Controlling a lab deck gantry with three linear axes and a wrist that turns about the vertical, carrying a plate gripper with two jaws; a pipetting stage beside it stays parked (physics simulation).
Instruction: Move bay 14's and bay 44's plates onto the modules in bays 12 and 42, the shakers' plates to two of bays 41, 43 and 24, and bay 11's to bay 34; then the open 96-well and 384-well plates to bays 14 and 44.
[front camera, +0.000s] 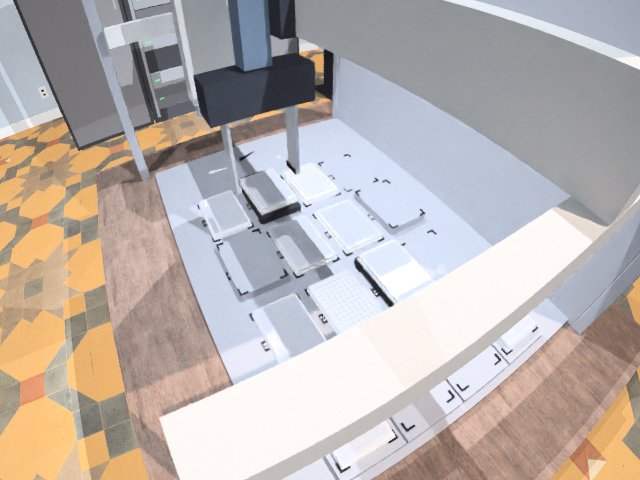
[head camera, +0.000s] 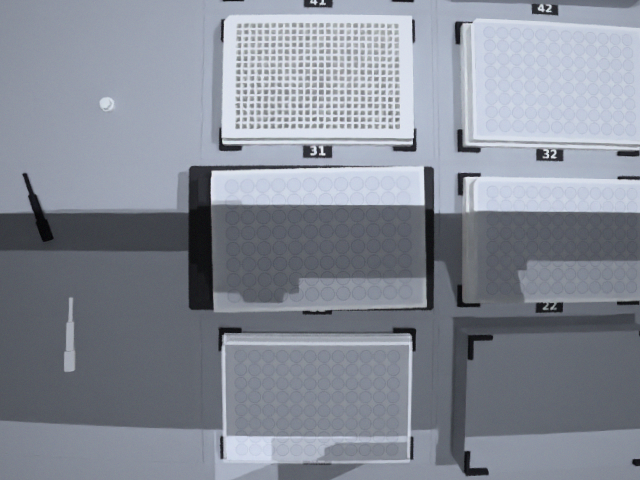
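Where they show: gripper, fingertip midpoint: (front camera: 265, 178); robot's base, origin of the base link: (front camera: 198, 206) (head camera: 226, 452).
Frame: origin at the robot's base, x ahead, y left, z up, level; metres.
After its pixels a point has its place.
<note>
My gripper (front camera: 266, 181) @[x 0.195, y 0.105, z 0.160 m] is open and empty, its jaws above the bay 21 shaker (front camera: 279, 211) @[x 0.134, y 0.147, z 0.019 m] (head camera: 200, 242) @[x -0.006, y 0.148, z 0.031 m]. The lidded plate (front camera: 269, 193) @[x 0.089, y 0.146, z 0.037 m] (head camera: 317, 242) @[x 0.064, y 0.149, z 0.037 m] on that shaker sits slightly askew. Bay 33's shaker carries a lidded plate (front camera: 398, 268) @[x 0.390, y 0.257, z 0.037 m]. Bay 11 holds a lidded plate (front camera: 224, 212) @[x 0.070, y 0.044, z 0.014 m] (head camera: 316, 397) @[x 0.064, y 0.047, z 0.014 m]. The open 384-well plate (front camera: 311, 181) @[x 0.069, y 0.260, z 0.012 m] (head camera: 317, 77) @[x 0.064, y 0.255, z 0.014 m] is in bay 31; the open 96-well plate (front camera: 342, 304) @[x 0.392, y 0.141, z 0.015 m] is in bay 23. Modules in bay 12 (front camera: 250, 262) @[x 0.233, y 0.041, z 0.019 m] (head camera: 547, 387) @[x 0.215, y 0.053, z 0.019 m] and bay 42 (front camera: 390, 205) @[x 0.234, y 0.363, z 0.019 m] are bare. Plates show in bay 14 (front camera: 364, 444) @[x 0.607, y 0.042, z 0.029 m] and bay 44 (front camera: 516, 333) @[x 0.606, y 0.354, z 0.029 m].
Lidded plates stand in bay 22 (front camera: 301, 245) @[x 0.239, y 0.144, z 0.014 m] (head camera: 555, 242) @[x 0.222, y 0.149, z 0.014 m], bay 32 (front camera: 348, 225) @[x 0.237, y 0.253, z 0.014 m] (head camera: 558, 82) @[x 0.226, y 0.256, z 0.014 m] and bay 13 (front camera: 290, 325) @[x 0.385, y 0.047, z 0.014 m]. A black slim item (front camera: 247, 155) @[x -0.133, y 0.174, z 0.003 m] (head camera: 37, 209) @[x -0.131, y 0.171, z 0.005 m] and a white one (front camera: 217, 171) @[x -0.106, y 0.080, z 0.003 m] (head camera: 69, 335) @[x -0.108, y 0.083, z 0.005 m] lie beyond bays 11 and 21. The front beam (front camera: 382, 346) @[x 0.618, y -0.006, z 0.400 m] hides part of the deck.
</note>
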